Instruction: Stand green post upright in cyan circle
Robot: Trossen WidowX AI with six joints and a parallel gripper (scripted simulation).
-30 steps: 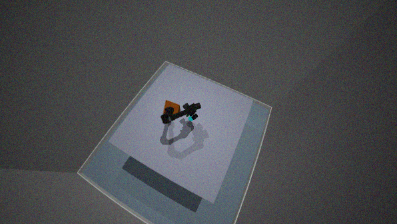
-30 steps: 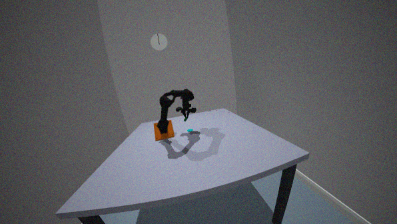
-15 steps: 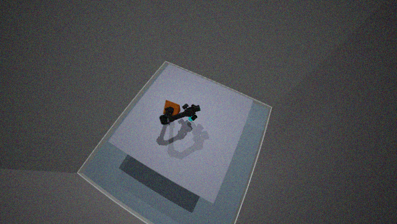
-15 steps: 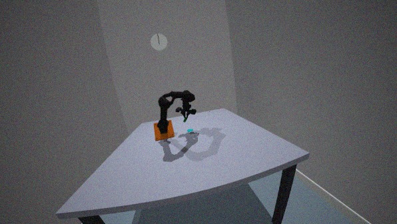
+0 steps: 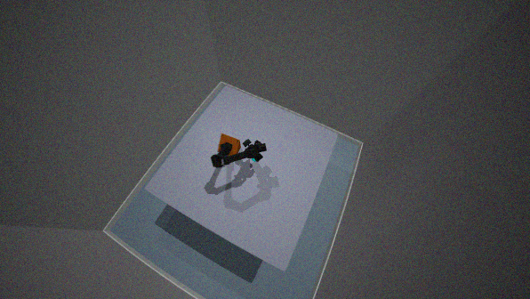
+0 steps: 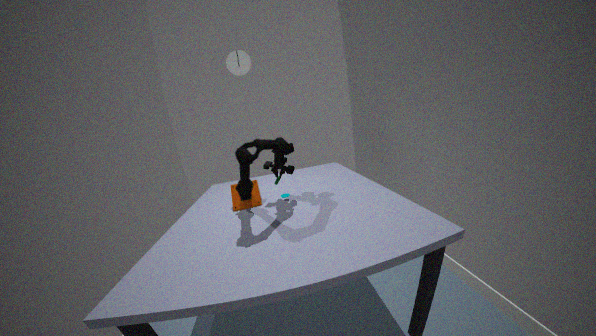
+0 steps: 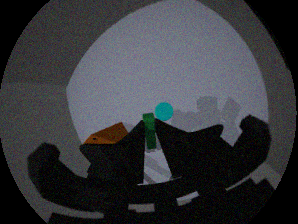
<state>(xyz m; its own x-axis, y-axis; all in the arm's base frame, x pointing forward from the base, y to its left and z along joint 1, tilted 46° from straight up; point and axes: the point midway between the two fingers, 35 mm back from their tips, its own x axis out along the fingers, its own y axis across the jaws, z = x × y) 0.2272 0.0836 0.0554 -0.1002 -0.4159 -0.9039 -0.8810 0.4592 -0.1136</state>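
The cyan circle lies 120 mm below my gripper tip, 20 mm ahead of it and 10 mm to the right of it. From my gripper tip the other things lie so: green post: 20 mm to the right, 10 mm below, 10 mm behind.
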